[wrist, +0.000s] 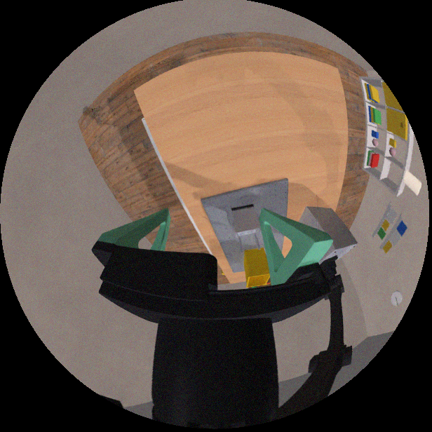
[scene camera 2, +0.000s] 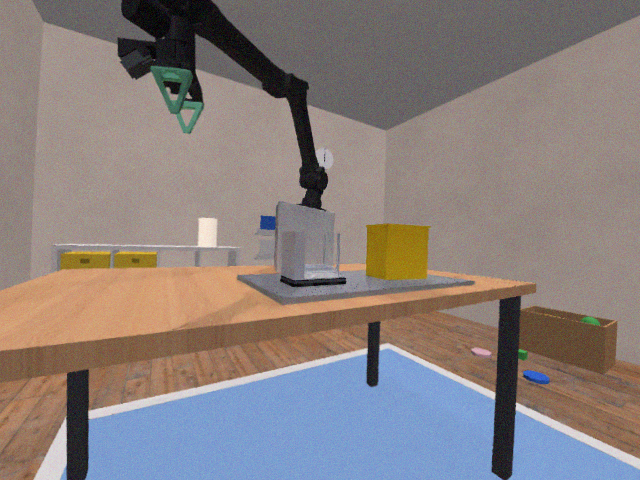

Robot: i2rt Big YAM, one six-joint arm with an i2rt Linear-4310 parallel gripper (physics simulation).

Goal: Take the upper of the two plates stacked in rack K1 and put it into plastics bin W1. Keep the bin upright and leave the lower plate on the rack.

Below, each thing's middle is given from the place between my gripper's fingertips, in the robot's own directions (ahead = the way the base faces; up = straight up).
My gripper is now 69 cm to the right of the plastics bin W1 (scene camera 2: 394, 251), 26 cm above it and 2 cm past it.
